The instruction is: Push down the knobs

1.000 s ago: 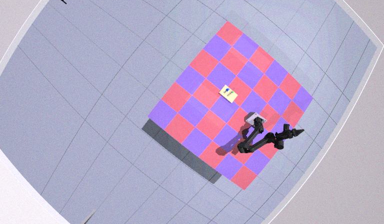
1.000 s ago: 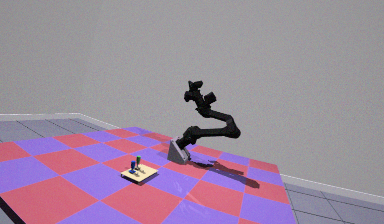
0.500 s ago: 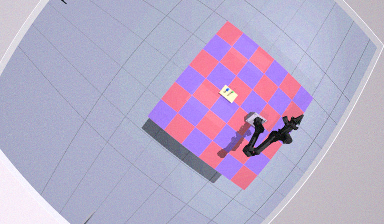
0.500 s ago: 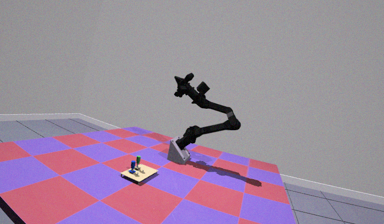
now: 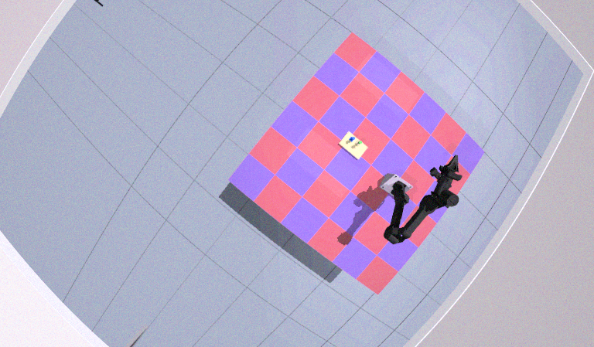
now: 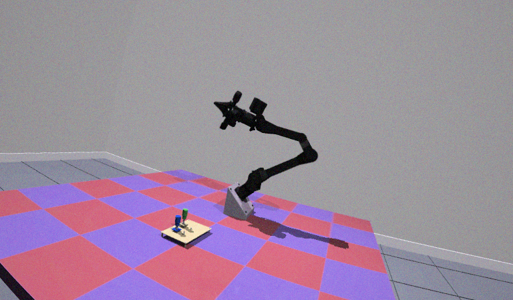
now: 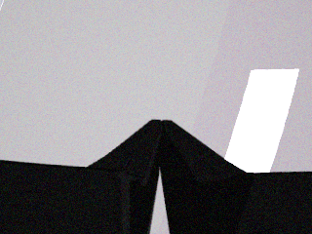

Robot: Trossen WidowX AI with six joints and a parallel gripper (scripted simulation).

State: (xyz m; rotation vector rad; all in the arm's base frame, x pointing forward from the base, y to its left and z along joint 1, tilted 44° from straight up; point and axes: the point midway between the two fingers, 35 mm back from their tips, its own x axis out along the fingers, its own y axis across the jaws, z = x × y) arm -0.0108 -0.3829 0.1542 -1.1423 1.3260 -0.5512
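My gripper tip is now 34 cm short of the green knob, 10 cm to the right of it and 41 cm above it. Also, from my gripper tip: blue knob: 38 cm ahead, 10 cm to the left, 42 cm below.
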